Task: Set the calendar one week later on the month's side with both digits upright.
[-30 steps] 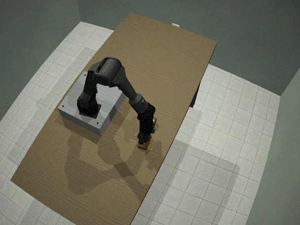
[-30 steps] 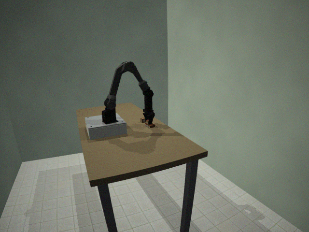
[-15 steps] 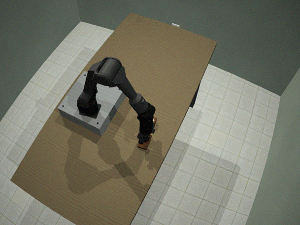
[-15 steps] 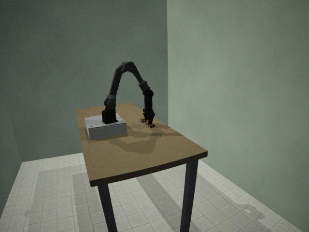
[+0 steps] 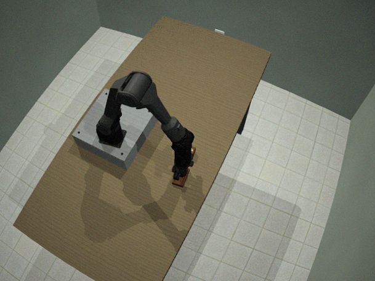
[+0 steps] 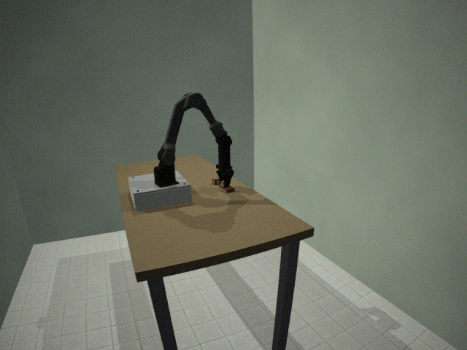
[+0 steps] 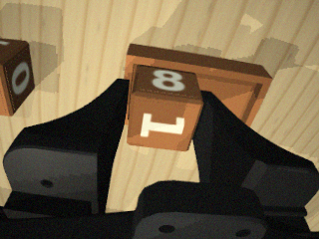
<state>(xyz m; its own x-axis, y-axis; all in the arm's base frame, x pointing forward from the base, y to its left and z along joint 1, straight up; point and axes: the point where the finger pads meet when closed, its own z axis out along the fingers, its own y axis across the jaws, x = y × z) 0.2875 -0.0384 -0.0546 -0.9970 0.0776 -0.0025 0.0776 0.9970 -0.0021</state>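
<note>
The brown tray is 2 cm to the right of my hand and 2 cm below it. Round my hand: cube: 1 cm ahead, 9 cm to the left, 1 cm below.
</note>
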